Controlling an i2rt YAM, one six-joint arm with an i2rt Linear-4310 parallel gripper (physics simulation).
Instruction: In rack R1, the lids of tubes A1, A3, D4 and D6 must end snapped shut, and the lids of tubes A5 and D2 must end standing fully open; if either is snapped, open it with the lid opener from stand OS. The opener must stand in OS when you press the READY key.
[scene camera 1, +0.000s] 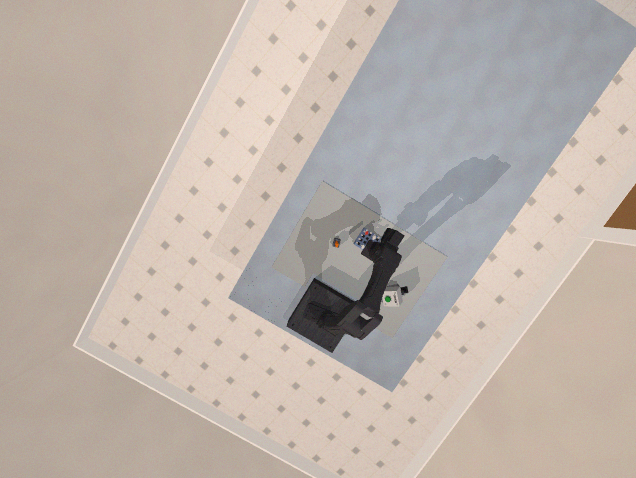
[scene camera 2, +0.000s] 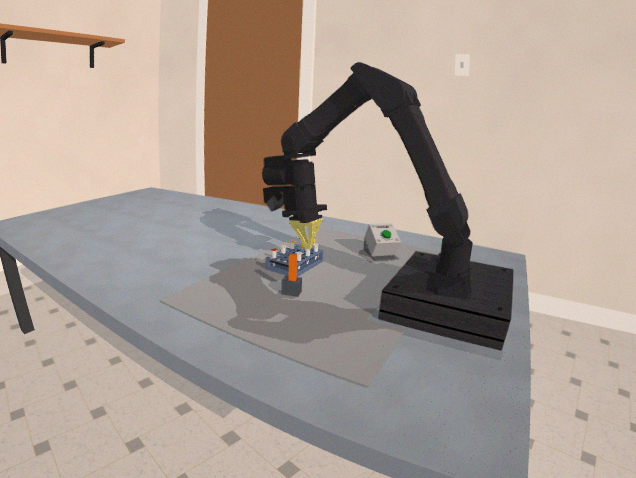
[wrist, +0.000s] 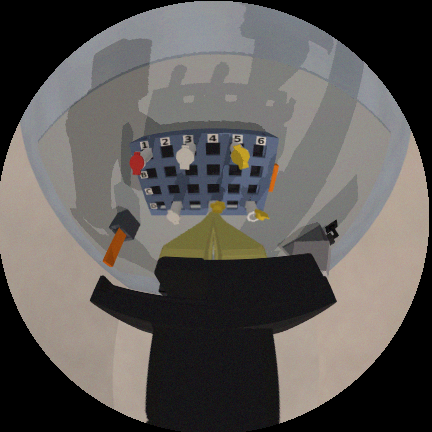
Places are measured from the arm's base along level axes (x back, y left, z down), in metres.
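Where they show: gripper, fingertip midpoint: (scene camera 1: 370, 251) (scene camera 2: 308, 248) (wrist: 212, 216); arm's base, link origin: (scene camera 1: 327, 317) (scene camera 2: 452, 275).
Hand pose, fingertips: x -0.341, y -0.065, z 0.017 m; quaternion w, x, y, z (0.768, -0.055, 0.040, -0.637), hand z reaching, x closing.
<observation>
Things, the pixels of their top centre, and the offset from my fingertips. "*": a spot on its surface instead. Level surfaces: height alone.
- Blue rack R1, top centre: (wrist: 204, 202) (scene camera 2: 296, 240) (scene camera 1: 373, 245) dy +0.000, dx -0.031, dz -0.017 m
- white lid A3, top centre: (wrist: 184, 156) dy +0.008, dx -0.062, dz -0.002 m
- yellow lid A5, top centre: (wrist: 240, 156) dy -0.029, dx -0.055, dz -0.002 m
- white lid D2, top centre: (wrist: 172, 217) dy +0.038, dx -0.008, dz -0.002 m
- Yellow lid D6, top centre: (wrist: 264, 218) dy -0.045, dx -0.007, dz -0.017 m
- yellow lid D4, top centre: (wrist: 217, 212) dy -0.006, dx -0.014, dz -0.010 m
- orange opener, top centre: (wrist: 106, 263) (scene camera 2: 292, 254) (scene camera 1: 337, 245) dy +0.147, dx +0.022, dz -0.038 m
- grey box, top centre: (wrist: 318, 278) (scene camera 2: 383, 225) (scene camera 1: 394, 299) dy -0.167, dx +0.150, dz -0.037 m
- green button, top centre: (scene camera 2: 386, 230) (scene camera 1: 388, 299) dy -0.148, dx +0.162, dz -0.028 m
- orange strip, surface spot: (wrist: 273, 178) * dy -0.065, dx -0.019, dz +0.023 m
- grey mat, surface height: dz +0.047 m
Blue rack R1 (scene camera 1: 358, 240) (scene camera 2: 308, 263) (wrist: 203, 179) stands on the mat. In the wrist view, red lid A1 (wrist: 137, 163), white lid A3 (wrist: 185, 157), yellow lid A5 (wrist: 240, 156) and white lid D2 (wrist: 173, 216) lie over their tubes; whether they are snapped I cannot tell. Yellow lid D6 (wrist: 260, 215) stands open beside its tube's bare rim. My gripper (scene camera 2: 308, 247) (wrist: 212, 216) is shut and empty, its tips at yellow lid D4 (wrist: 217, 205), which lies over its tube; contact is unclear. The orange opener (scene camera 1: 336, 244) (scene camera 2: 292, 267) (wrist: 115, 247) stands in dark stand OS (scene camera 2: 291, 287) (wrist: 125, 225).
A grey box (scene camera 1: 393, 303) (scene camera 2: 381, 247) (wrist: 311, 252) with a green button (scene camera 1: 388, 299) (scene camera 2: 386, 234) stands at the mat's side near the arm base (scene camera 2: 447, 303). An orange strip (wrist: 273, 178) shows beside the rack's column 6 side. The grey mat (scene camera 1: 287, 256) (scene camera 2: 349, 367) lies on the blue table.
</observation>
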